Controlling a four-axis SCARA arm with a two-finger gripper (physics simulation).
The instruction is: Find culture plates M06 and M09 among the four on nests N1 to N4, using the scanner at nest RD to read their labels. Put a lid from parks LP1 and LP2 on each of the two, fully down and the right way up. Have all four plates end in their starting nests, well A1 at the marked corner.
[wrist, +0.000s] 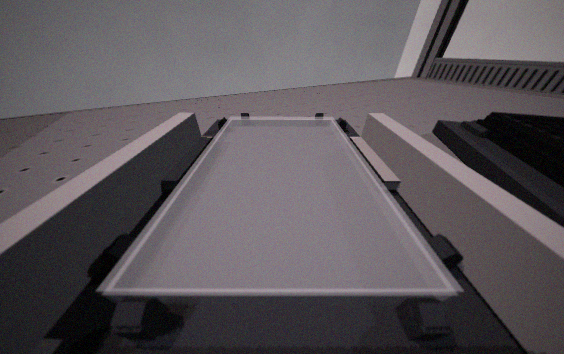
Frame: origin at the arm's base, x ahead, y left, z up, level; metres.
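Seen in the pictures: gripper, fingertip midpoint: (281, 129).
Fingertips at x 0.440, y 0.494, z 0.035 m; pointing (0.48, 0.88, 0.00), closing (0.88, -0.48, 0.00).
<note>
Pixels of each thing's top centre, then the offset from my fingertips to it. "spot": a spot on its surface instead. Level surfaces: height alone.
- dark lid park, middle of its top: (282, 151) dx -0.011, dy -0.022, dz -0.002 m
- black culture plate, surface spot: (532, 142) spot: dx +0.117, dy -0.082, dz -0.001 m
- dark nest, surface spot: (492, 167) spot: dx +0.092, dy -0.079, dz -0.012 m
- perforated deck, its level: dz -0.022 m
- slotted rail, surface spot: (500, 75) spot: dx +0.564, dy +0.050, dz -0.002 m
- upright frame post, surface spot: (432, 37) spot: dx +0.565, dy +0.217, dz +0.067 m
A clear, pale rectangular lid (280, 210) lies flat in the middle of the wrist view. It sits among the small dark corner posts of a dark lid park (300, 325). I cannot tell whether this is LP1 or LP2. My gripper (281, 129) has one finger along each long side of the lid, with its pads against the lid's edges, and is shut on it. At the right, a black culture plate (532, 142) sits on a dark nest (492, 167), partly cut off by the view and hidden by the right finger. No label is readable on it.
The perforated deck (55, 150) stretches behind and to the left. A slotted rail (500, 75) and an upright frame post (432, 37) stand at the back right. The dark nest lies just outside the right finger.
</note>
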